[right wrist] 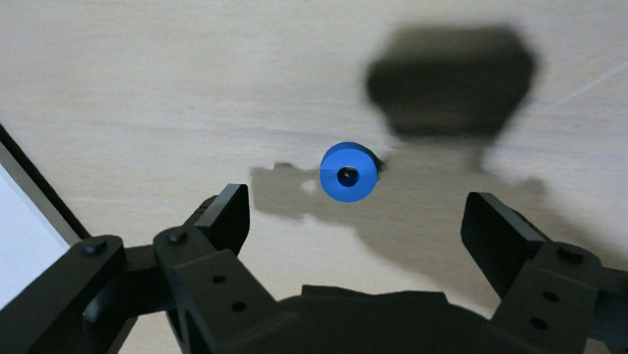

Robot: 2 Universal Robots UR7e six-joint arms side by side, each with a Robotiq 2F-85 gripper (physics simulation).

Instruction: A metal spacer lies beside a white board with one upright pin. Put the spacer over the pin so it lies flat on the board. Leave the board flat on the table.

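Frame: origin at the left arm's base, x back, y right, z up, level; millimetres.
Seen in the pictures: right gripper, fingertip midpoint: (354,209).
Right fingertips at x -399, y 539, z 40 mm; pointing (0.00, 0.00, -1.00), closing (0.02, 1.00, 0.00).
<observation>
Offsets run from my right fingertips to a thing's top centre. "spot": to the spot under its first point. Level surfaces: height alone.
The spacer @(dy -2, dx -4, dz -27 mm) (361,185), a blue ring with a round hole, lies flat on the table in the middle of the right wrist view. My right gripper (354,209) is open and empty. Its two fingers stand wide apart, and the spacer shows between and a little beyond their tips, touching neither. Part of the white board @(spot: dy -171, dx +26, dz -25 mm) (25,225) shows at the left edge, partly hidden behind the gripper's left linkage. The board's pin does not show in this view. My left gripper is not in view.
The pale wooden table @(dz -40 mm) (175,90) surrounds the spacer. Dark shadows of the gripper and arm fall across it at the upper right and around the spacer. The board's near edge runs diagonally at the left.
</observation>
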